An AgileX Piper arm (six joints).
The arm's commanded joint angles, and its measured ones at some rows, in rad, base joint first. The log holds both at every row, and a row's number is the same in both.
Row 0, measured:
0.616 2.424 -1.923 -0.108 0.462 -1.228
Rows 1 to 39, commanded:
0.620 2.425 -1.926 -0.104 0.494 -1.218
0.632 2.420 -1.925 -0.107 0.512 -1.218
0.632 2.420 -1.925 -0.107 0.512 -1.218
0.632 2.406 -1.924 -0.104 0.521 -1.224
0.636 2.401 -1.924 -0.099 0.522 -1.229
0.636 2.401 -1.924 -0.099 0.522 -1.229
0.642 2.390 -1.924 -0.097 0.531 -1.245
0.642 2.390 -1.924 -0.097 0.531 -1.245
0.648 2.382 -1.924 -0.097 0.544 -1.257
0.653 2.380 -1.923 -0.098 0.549 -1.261
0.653 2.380 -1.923 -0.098 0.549 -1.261
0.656 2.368 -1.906 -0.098 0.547 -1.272
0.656 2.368 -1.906 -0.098 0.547 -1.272
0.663 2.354 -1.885 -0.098 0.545 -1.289
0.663 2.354 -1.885 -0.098 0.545 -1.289
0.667 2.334 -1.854 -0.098 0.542 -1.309
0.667 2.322 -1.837 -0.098 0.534 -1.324
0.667 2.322 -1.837 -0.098 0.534 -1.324
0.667 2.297 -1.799 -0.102 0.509 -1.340
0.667 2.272 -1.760 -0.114 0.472 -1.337
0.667 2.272 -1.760 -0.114 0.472 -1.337
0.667 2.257 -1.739 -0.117 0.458 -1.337
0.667 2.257 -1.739 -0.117 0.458 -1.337
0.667 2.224 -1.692 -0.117 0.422 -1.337
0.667 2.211 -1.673 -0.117 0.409 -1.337
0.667 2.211 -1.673 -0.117 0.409 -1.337
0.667 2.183 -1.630 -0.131 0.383 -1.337
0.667 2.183 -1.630 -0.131 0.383 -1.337
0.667 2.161 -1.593 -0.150 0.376 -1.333
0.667 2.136 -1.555 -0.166 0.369 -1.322
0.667 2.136 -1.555 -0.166 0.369 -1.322
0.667 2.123 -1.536 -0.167 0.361 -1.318
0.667 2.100 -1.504 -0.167 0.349 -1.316
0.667 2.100 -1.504 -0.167 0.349 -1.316
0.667 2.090 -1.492 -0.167 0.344 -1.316
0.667 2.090 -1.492 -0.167 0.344 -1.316
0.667 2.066 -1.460 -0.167 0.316 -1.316
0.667 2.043 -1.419 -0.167 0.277 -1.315
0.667 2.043 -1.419 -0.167 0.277 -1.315
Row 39, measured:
0.663 2.097 -1.455 -0.153 0.378 -1.313
